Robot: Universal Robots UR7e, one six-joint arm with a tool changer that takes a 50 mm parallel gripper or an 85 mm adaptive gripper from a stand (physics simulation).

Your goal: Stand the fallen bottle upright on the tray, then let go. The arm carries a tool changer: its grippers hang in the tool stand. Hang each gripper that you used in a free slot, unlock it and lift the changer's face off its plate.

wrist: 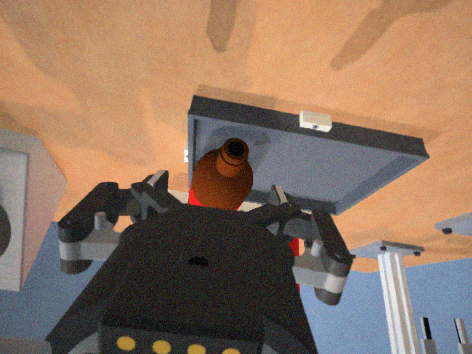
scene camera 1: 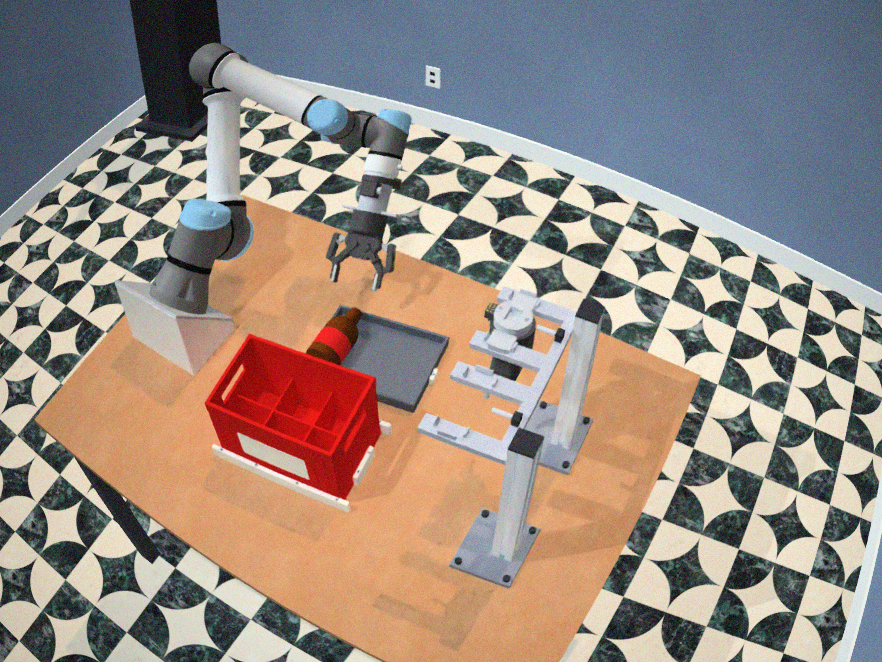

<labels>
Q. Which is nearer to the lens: the brown bottle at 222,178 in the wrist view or the adaptive gripper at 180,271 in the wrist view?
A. The adaptive gripper.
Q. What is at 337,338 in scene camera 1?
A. A brown bottle.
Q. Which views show the adaptive gripper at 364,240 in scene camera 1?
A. The wrist view and scene camera 1: all of them.
</labels>
